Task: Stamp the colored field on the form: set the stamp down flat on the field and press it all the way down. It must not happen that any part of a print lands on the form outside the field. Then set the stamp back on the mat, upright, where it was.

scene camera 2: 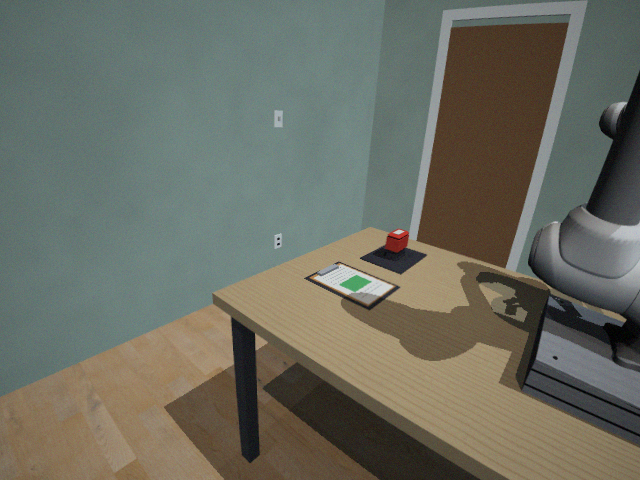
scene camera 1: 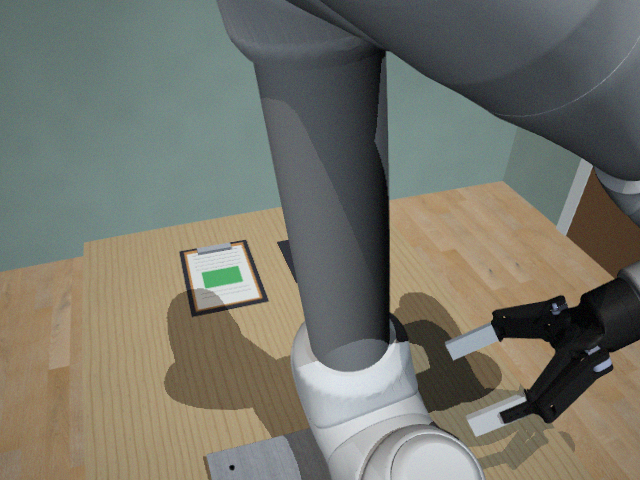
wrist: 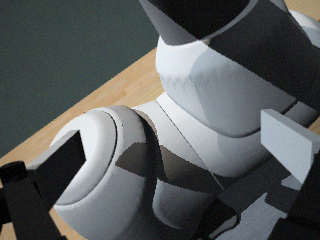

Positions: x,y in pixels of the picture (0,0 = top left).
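Dark mat [scene camera 2: 377,257], 1220 mm from the lens. Form on clipboard [scene camera 2: 361,288], 1000 mm from the lens. Marked spots on the dark mat and the form on clipboard, 250 mm apart.
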